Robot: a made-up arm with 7 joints.
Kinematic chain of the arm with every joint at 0, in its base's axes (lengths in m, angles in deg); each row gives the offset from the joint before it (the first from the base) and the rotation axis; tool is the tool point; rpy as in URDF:
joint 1: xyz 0 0 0.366 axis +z
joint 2: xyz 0 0 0 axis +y
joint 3: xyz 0 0 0.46 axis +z
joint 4: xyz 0.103 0 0 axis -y
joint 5: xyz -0.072 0 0.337 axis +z
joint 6: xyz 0 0 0 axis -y
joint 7: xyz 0.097 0 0 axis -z
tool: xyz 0 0 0 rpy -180 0 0
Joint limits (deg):
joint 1: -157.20..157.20
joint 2: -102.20..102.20
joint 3: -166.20..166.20
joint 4: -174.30..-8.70
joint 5: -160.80..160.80
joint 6: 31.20..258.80
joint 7: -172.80..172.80
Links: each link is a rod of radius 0.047 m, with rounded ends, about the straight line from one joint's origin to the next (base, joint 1, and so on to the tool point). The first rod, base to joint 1, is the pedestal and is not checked.
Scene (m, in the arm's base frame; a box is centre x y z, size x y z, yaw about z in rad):
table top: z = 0
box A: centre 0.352 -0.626 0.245 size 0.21 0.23 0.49 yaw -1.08
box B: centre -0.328 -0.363 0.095 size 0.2 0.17 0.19 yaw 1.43
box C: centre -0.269 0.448 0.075 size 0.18 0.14 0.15 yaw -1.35
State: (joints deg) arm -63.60 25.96 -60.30 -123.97 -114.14 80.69 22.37
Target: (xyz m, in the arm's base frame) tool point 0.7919 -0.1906 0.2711
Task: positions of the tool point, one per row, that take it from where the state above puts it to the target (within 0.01 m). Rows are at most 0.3 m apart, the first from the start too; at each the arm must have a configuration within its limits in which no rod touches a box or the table.
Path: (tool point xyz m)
1: -0.0830 -0.6040 0.5761
2: 0.1177 -0.6341 0.6475
3: 0.3165 -0.5830 0.7284
4: 0.5402 -0.5101 0.6008
5: 0.7053 -0.3709 0.4429
6: 0.7919 -0.1905 0.2710

